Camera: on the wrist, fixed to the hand. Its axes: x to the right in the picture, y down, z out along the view.
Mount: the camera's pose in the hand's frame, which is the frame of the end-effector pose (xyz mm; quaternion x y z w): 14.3 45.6 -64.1 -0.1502 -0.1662 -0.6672 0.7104
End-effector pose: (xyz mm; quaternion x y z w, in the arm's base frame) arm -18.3 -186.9 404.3 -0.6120 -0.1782 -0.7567 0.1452
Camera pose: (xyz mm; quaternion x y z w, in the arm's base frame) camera -57.4 -256.4 410.5 0.4634 0.4454 0.5595 0.5233
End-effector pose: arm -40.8 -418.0 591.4 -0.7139 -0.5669 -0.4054 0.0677
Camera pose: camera -33.2 -458.7 659.8 0.2065 0.8294 0.2997 0.4238
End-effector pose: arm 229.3 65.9 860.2 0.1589 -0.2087 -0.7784 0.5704
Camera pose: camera 293.6 31.1 827.9 -0.0371 0.0201 0.9913 0.1250
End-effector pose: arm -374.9 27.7 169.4 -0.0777 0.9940 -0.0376 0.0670
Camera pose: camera -404.6 74.5 227.0 -0.7347 0.6488 0.0908 0.1760
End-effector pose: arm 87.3 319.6 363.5 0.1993 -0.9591 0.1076 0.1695
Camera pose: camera 74.0 373.1 421.4 0.7740 -0.5927 -0.2138 0.0627
